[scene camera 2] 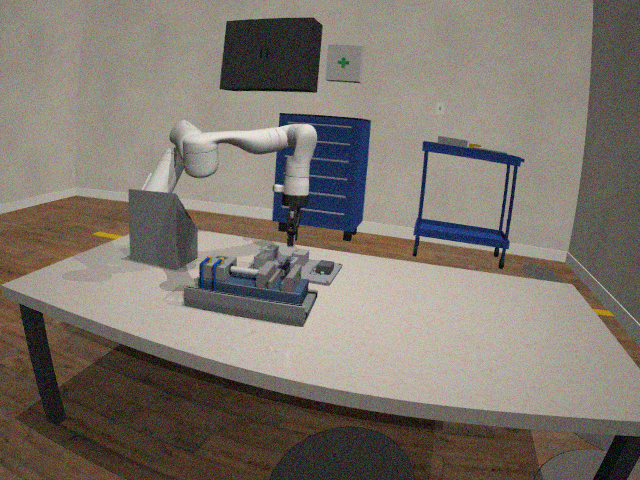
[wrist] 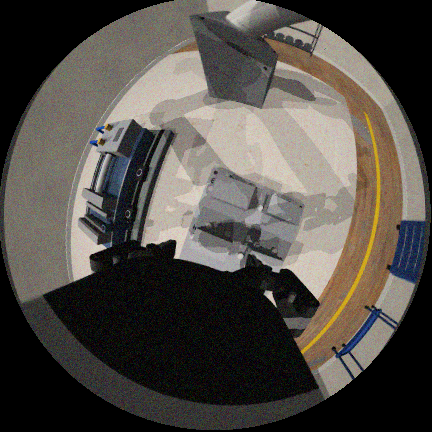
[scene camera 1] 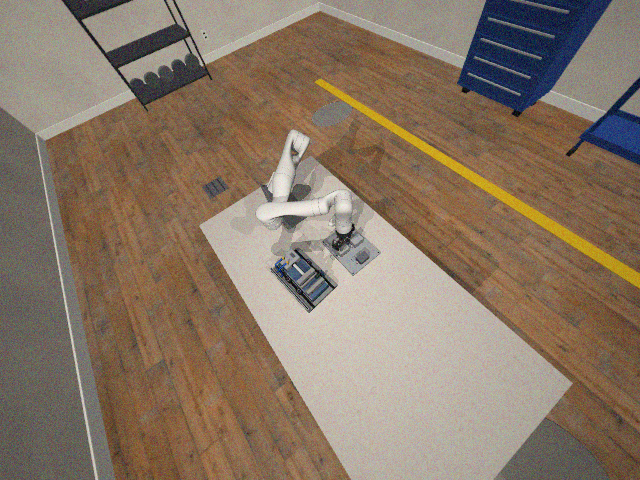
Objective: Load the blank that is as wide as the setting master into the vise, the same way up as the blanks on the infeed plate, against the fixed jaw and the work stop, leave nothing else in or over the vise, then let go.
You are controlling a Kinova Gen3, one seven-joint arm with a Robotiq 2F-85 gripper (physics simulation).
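Frame: origin at the arm's base, x ahead, y left, z up, level; centimetres.
Seen in the pictures: gripper, fingertip midpoint: point(scene camera 2: 292, 243) point(wrist: 209, 255) point(scene camera 1: 343, 243); arm's base, link origin: point(scene camera 2: 152, 203).
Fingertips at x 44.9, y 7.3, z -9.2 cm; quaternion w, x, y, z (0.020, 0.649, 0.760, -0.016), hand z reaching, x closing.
Pixels of each thing's middle, then the offset from my fingertips to it. "spot": a spot on its surface instead. Level surfaces: height alone.
- dark block, body centre: point(scene camera 2: 325, 267) point(scene camera 1: 362, 257) dy +3.5, dx +9.8, dz -7.0 cm
- vise, body centre: point(wrist: 108, 183) point(scene camera 2: 252, 283) point(scene camera 1: 302, 275) dy -25.5, dx -3.3, dz -4.1 cm
- pale table, surface height: dz -9.1 cm
- grey base, surface spot: point(scene camera 2: 242, 308) spot: dy -35.0, dx -2.5, dz -6.8 cm
- round bar, surface spot: point(wrist: 103, 170) point(scene camera 2: 245, 268) spot: dy -24.5, dx -5.7, dz -0.8 cm
My gripper point(scene camera 1: 339, 242) point(scene camera 2: 291, 242) point(wrist: 209, 255) is open and empty, pointing down a little above the infeed plate point(scene camera 1: 353, 270) point(scene camera 2: 333, 279) point(wrist: 192, 251). Grey blanks stand on the plate, among them one at the upper left point(wrist: 231, 194) and one at the upper right point(wrist: 285, 206) in the wrist view; two more nearer my fingers lie in shadow. A dark block point(scene camera 1: 362, 255) point(scene camera 2: 325, 267), possibly the setting master, sits at the plate's far end. The vise point(scene camera 1: 299, 271) point(scene camera 2: 248, 288) point(wrist: 118, 175) has its jaws point(scene camera 2: 265, 274) point(scene camera 2: 291, 277) apart, with no blank seen between them. Their widths are hard to compare.
The grey arm pedestal point(scene camera 2: 161, 227) point(wrist: 237, 67) stands behind the vise and plate on the pale table point(scene camera 1: 413, 351) point(scene camera 2: 413, 335). The vise rests on a grey base point(scene camera 2: 242, 308). A round bar point(scene camera 2: 242, 270) point(wrist: 103, 170) runs to its moving jaw, and blue clips point(scene camera 2: 201, 273) mark its end block.
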